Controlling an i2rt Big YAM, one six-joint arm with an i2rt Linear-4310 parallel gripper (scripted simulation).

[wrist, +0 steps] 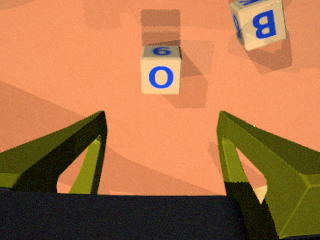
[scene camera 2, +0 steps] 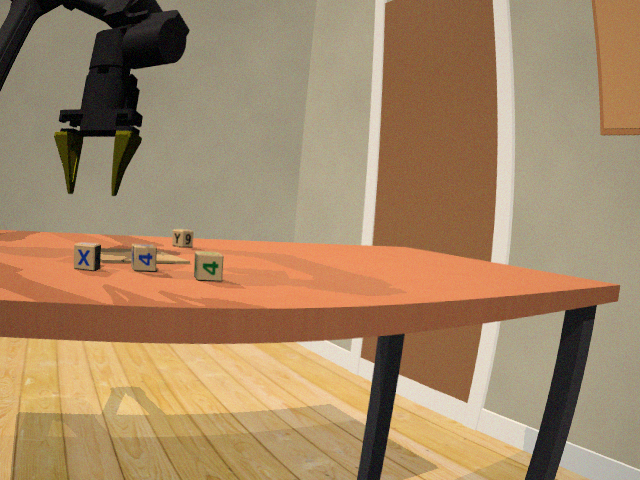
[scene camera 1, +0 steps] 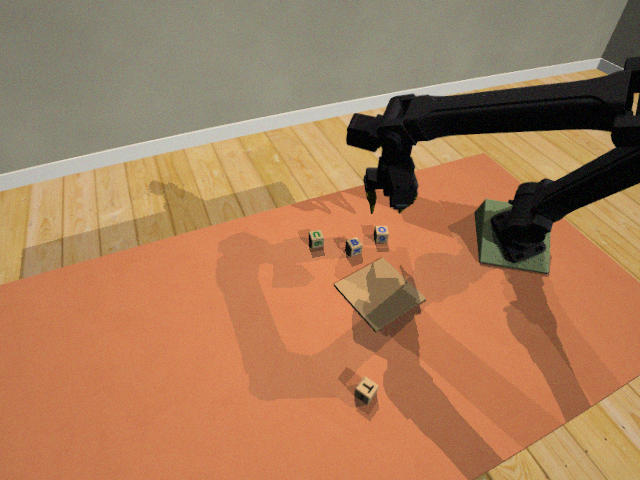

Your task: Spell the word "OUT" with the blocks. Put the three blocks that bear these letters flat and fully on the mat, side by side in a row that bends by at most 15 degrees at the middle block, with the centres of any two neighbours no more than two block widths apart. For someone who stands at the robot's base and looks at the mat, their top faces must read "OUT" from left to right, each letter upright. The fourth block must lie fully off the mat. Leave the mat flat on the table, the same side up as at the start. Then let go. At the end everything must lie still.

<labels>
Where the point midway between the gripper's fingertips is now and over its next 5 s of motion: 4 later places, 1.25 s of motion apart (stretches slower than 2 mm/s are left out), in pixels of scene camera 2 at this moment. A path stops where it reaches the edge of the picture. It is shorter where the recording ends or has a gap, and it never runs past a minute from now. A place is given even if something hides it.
My gripper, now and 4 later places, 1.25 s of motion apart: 91,194; 88,221; 87,235; 87,264; 92,184
</labels>
